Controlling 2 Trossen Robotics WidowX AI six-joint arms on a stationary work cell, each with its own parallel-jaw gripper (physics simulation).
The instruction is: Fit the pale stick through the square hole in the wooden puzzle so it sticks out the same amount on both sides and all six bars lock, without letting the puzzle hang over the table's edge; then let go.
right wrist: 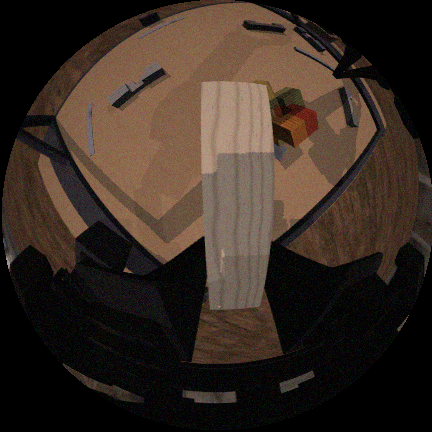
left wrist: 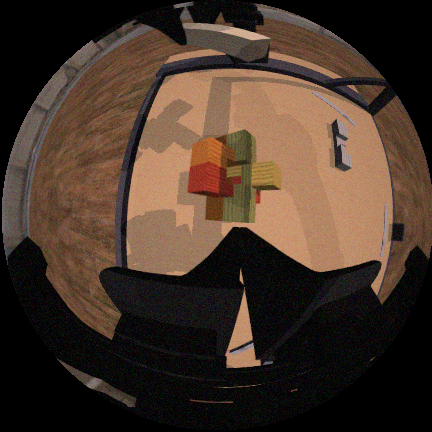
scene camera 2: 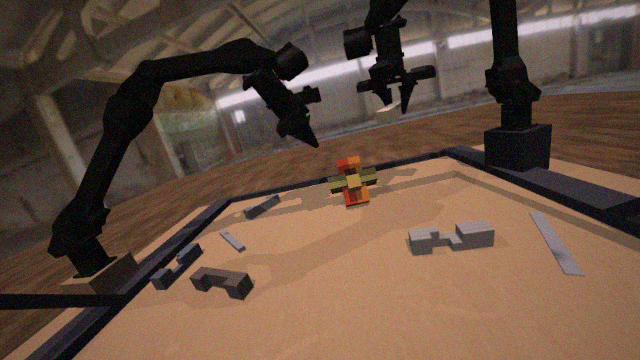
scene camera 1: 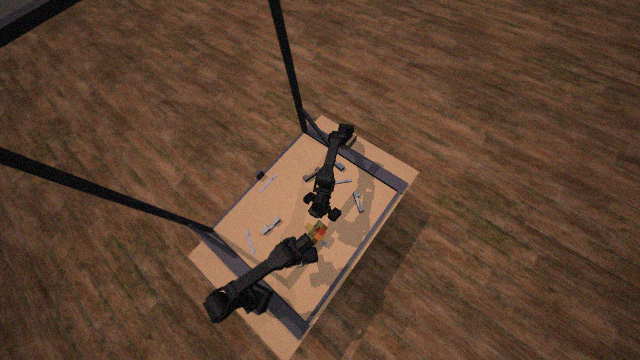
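Where they show: left gripper, fingertip midpoint: [right wrist: 334, 76] [left wrist: 238, 233] [scene camera 2: 317, 146]; right gripper, fingertip midpoint: [right wrist: 231, 242] [left wrist: 194, 40] [scene camera 2: 397, 114]; left arm's base at its link origin: [scene camera 2: 96, 267]; right arm's base at its link origin: [scene camera 2: 516, 127] [scene camera 1: 254, 299].
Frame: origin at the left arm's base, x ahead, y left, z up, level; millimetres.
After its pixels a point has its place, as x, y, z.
The wooden puzzle [scene camera 1: 317, 232] {581, 248, 40} [scene camera 2: 353, 181] [left wrist: 239, 185] [right wrist: 306, 119] {576, 258, 50}, of orange, red, green and yellow bars, stands on the table. The pale stick [scene camera 2: 387, 114] {688, 200, 141} [left wrist: 227, 41] {681, 236, 141} [right wrist: 237, 200] {713, 250, 155} is in my right gripper [scene camera 2: 396, 107] {733, 279, 129}, raised above the table and apart from the puzzle. The right fingers are shut on its sides, and its length extends forward in the right wrist view. My left gripper [scene camera 2: 316, 145] {517, 222, 102} [left wrist: 238, 233] {517, 222, 102} is shut and empty, its tips above and beside the puzzle, not visibly touching it. The square hole cannot be made out clearly.
A grey notched block [scene camera 1: 271, 226] {711, 5, -50} [scene camera 2: 475, 235] {740, -23, -41} [left wrist: 342, 157] {663, 16, -35}, a brown notched block [scene camera 2: 240, 284] {375, -43, -39}, a blue-grey notched block [scene camera 2: 190, 254] {187, 75, -44} and a dark bar [scene camera 2: 262, 206] {297, 291, -46} lie around the puzzle. Thin strips [scene camera 2: 232, 241] {271, 124, -55} [scene camera 2: 556, 245] {842, -55, -64} also lie there. A dark frame edges the table [scene camera 2: 350, 320] {540, -103, -65}.
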